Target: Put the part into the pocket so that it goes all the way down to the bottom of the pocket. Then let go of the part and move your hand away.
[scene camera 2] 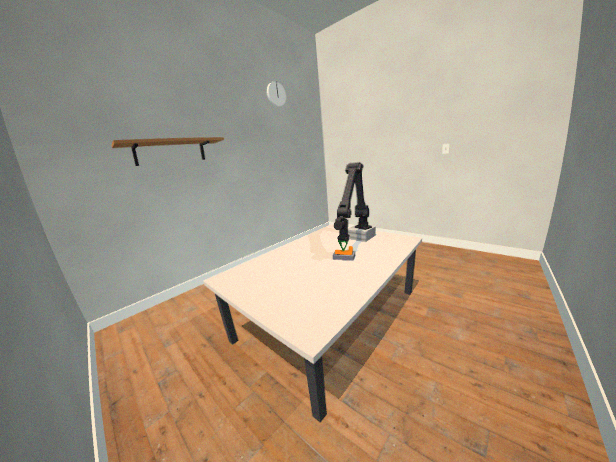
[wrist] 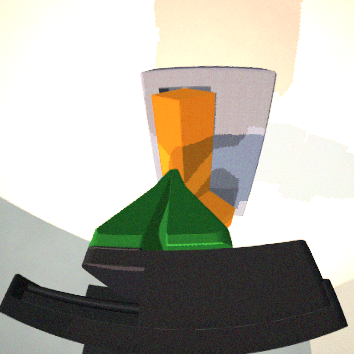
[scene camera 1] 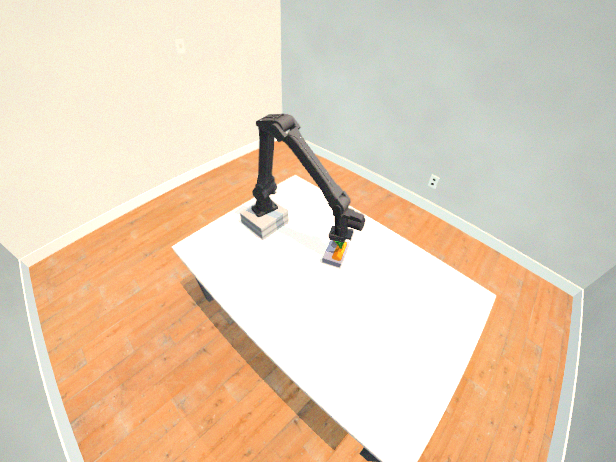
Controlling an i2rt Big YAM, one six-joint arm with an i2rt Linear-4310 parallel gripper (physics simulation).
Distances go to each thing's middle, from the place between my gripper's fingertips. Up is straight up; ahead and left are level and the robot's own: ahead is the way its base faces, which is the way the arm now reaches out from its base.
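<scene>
The orange L-shaped part (wrist: 183,117) has my gripper 20 mm past it, 10 mm above it and 10 mm to the left of it. There's a grey pocket block (wrist: 243,95) too, and that one's 20 mm behind my gripper, 10 mm to the right of it and 40 mm below it.
</scene>
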